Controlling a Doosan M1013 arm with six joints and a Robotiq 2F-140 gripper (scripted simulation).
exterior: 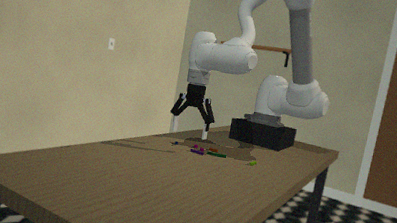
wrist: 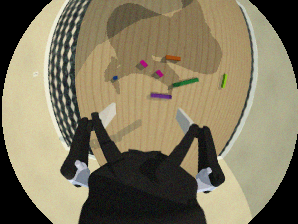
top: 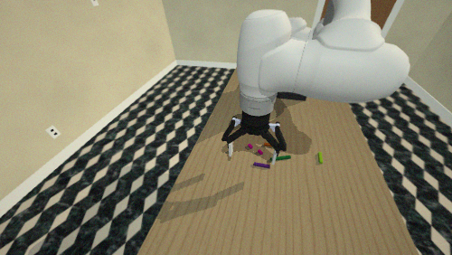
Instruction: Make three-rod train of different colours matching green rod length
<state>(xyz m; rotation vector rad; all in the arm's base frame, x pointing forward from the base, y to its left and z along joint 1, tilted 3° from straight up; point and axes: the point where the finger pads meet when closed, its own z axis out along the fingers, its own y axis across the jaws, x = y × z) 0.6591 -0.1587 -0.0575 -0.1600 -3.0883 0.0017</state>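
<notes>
My gripper is now 70 mm past the tiny blue piece, 90 mm to the left of it and 70 mm above it. Also, from my hand: purple rod 20 mm behind, 40 mm to the left, 70 mm below; then orange rod 130 mm behind, 70 mm to the left, 70 mm below; then green rod 60 mm behind, 110 mm to the left, 70 mm below.
</notes>
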